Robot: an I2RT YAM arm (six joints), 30 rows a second.
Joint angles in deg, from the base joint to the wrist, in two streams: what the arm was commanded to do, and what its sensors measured. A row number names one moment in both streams.
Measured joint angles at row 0:
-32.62, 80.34, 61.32, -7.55, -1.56, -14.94
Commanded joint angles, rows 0 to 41:
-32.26, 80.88, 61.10, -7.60, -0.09, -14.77
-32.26, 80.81, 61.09, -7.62, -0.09, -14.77
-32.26, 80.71, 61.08, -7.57, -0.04, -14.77
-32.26, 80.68, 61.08, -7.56, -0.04, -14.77
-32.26, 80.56, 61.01, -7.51, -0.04, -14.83
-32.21, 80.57, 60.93, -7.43, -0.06, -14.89
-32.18, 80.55, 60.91, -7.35, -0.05, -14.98
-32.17, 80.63, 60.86, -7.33, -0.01, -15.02
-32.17, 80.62, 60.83, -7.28, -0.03, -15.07
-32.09, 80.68, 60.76, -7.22, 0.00, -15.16
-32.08, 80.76, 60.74, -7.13, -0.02, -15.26
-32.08, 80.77, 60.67, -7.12, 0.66, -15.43
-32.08, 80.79, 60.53, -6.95, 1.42, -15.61
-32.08, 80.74, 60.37, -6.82, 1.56, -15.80
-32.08, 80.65, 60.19, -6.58, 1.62, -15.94
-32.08, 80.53, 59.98, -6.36, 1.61, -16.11
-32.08, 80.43, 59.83, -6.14, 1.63, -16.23
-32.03, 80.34, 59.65, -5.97, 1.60, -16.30
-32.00, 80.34, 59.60, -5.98, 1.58, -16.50
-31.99, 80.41, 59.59, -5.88, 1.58, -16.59
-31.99, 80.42, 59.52, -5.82, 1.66, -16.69
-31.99, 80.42, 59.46, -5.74, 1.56, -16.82
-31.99, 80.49, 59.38, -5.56, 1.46, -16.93
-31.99, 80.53, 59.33, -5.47, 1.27, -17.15
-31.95, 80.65, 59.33, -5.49, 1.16, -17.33
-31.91, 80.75, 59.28, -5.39, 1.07, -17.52
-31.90, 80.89, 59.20, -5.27, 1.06, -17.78
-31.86, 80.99, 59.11, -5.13, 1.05, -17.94
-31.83, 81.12, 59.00, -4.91, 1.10, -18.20
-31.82, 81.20, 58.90, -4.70, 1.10, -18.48
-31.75, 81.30, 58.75, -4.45, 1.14, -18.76
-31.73, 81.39, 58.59, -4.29, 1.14, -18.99
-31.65, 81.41, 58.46, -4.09, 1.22, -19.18
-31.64, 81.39, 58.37, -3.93, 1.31, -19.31
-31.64, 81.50, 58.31, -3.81, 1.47, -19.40
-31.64, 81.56, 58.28, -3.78, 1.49, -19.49
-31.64, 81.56, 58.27, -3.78, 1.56, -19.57
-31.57, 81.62, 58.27, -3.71, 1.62, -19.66
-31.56, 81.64, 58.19, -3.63, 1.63, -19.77
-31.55, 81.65, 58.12, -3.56, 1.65, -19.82
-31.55, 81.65, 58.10, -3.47, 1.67, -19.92
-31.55, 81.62, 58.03, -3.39, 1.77, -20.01
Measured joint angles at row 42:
-31.68, 80.71, 59.37, -2.81, 0.05, -18.98
